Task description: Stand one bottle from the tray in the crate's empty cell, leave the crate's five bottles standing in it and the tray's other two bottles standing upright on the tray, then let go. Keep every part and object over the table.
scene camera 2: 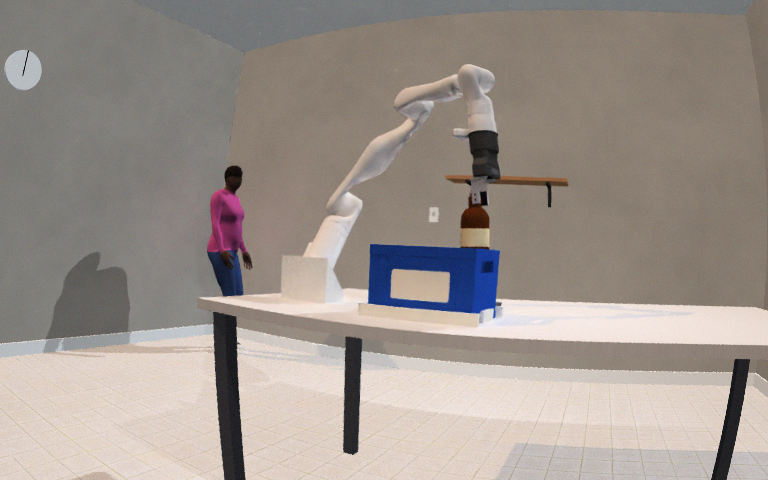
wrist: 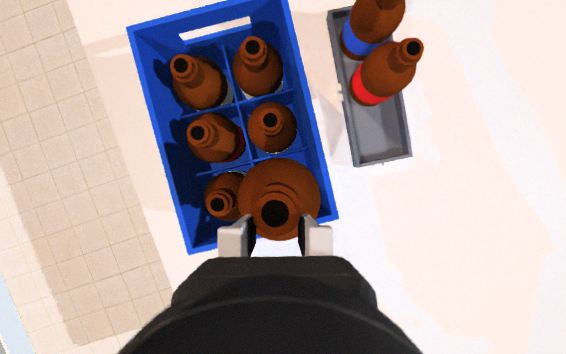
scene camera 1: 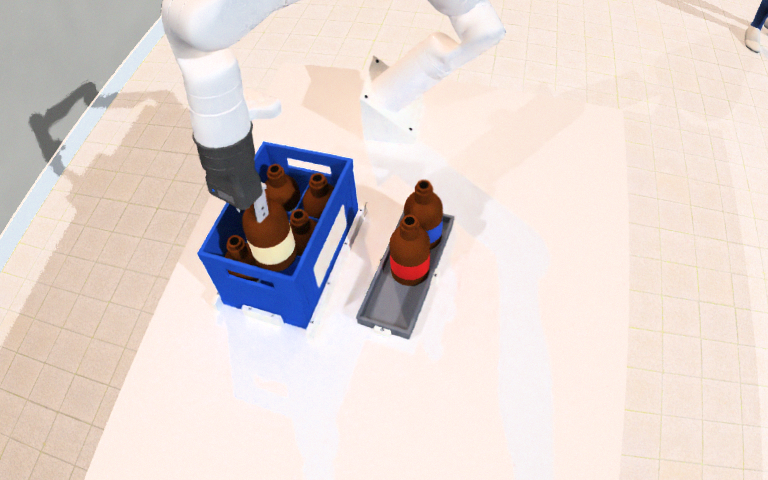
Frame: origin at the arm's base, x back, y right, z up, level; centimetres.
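Seen in the pictures: gripper, fingertip midpoint: (scene camera 2: 480, 204) (wrist: 277, 228) (scene camera 1: 252, 212); arm's base at its link origin: (scene camera 2: 315, 271) (scene camera 1: 387, 94).
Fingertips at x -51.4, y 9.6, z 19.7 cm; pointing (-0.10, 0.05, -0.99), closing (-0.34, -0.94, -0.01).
Observation:
Pixels of each thing's top centre, then the offset from my fingertips to it. "*": a spot on its surface instead. Level surfaces: height alone.
- cream-labelled brown bottle at its top centre: (wrist: 278, 216) (scene camera 1: 256, 193) (scene camera 2: 476, 193) dy -0.7, dx +1.4, dz +2.9 cm
- blue crate at its top centre: (wrist: 234, 124) (scene camera 1: 276, 204) (scene camera 2: 437, 247) dy +1.7, dx +10.3, dz -11.0 cm
- red-labelled bottle at its top centre: (wrist: 413, 48) (scene camera 1: 409, 220) dy -21.6, dx +11.7, dz -12.5 cm
- blue-labelled bottle at its top centre: (scene camera 1: 423, 185) dy -22.8, dx +20.0, dz -12.5 cm
- grey tray at a spot on its surface: (scene camera 1: 390, 308) (wrist: 374, 136) * dy -19.6, dx +2.7, dz -28.1 cm
- white table at its surface level: dz -28.5 cm
My gripper (scene camera 1: 261, 211) (scene camera 2: 479, 196) (wrist: 277, 228) is shut on the neck of the cream-labelled brown bottle (scene camera 1: 270, 234) (scene camera 2: 474, 226) (wrist: 280, 182), which hangs upright over the near-corner cell of the blue crate (scene camera 1: 271, 300) (scene camera 2: 419, 257) (wrist: 317, 150). Its base is hidden behind the crate's wall in scene camera 2. In the wrist view the crate's other cells hold standing bottles (wrist: 200, 85) (wrist: 257, 70) (wrist: 215, 137) (wrist: 272, 132) (wrist: 225, 197). The red-labelled bottle (scene camera 1: 410, 246) (wrist: 385, 75) and blue-labelled bottle (scene camera 1: 424, 206) (wrist: 372, 25) stand on the grey tray (scene camera 1: 390, 308) (wrist: 382, 137).
The white table (scene camera 1: 481, 396) (scene camera 2: 594, 325) carries the crate, the tray and the arm's base (scene camera 1: 390, 121) (scene camera 2: 305, 277). The tray is beside the crate, with a gap between. A brown wall shelf (scene camera 2: 532, 181) is in the background, and a person (scene camera 2: 227, 220) stands beyond the table.

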